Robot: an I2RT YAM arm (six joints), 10 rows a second.
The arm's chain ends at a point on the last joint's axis. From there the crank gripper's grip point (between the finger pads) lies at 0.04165 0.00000 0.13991 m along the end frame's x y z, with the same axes.
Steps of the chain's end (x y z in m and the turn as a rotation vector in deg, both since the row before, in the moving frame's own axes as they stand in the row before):
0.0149, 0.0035, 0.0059, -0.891, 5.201, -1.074
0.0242, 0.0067, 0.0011, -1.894, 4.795, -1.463
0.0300, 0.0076, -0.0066, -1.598, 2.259, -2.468
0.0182, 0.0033, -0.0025, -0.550, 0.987, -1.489
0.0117, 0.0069, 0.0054, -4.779, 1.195, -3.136
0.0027, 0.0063, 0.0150, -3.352, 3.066, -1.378
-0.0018, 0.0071, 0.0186, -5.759, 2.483, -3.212
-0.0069, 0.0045, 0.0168, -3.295, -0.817, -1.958
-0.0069, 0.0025, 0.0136, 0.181, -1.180, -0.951
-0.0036, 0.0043, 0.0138, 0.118, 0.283, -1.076
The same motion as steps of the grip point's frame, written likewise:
0.0274, 0.0047, 0.0015, -0.891, 5.201, -1.074
0.0358, 0.0100, -0.0029, -1.894, 4.795, -1.463
0.0355, 0.0096, -0.0084, -1.598, 2.259, -2.468
0.0206, 0.0035, -0.0032, -0.550, 0.987, -1.489
0.0149, 0.0162, 0.0041, -4.779, 1.195, -3.136
0.0102, 0.0133, 0.0124, -3.352, 3.066, -1.378
0.0045, 0.0185, 0.0161, -5.759, 2.483, -3.212
-0.0088, 0.0112, 0.0172, -3.295, -0.817, -1.958
-0.0098, 0.0014, 0.0144, 0.181, -1.180, -0.951
-0.0029, 0.0032, 0.0136, 0.118, 0.283, -1.076

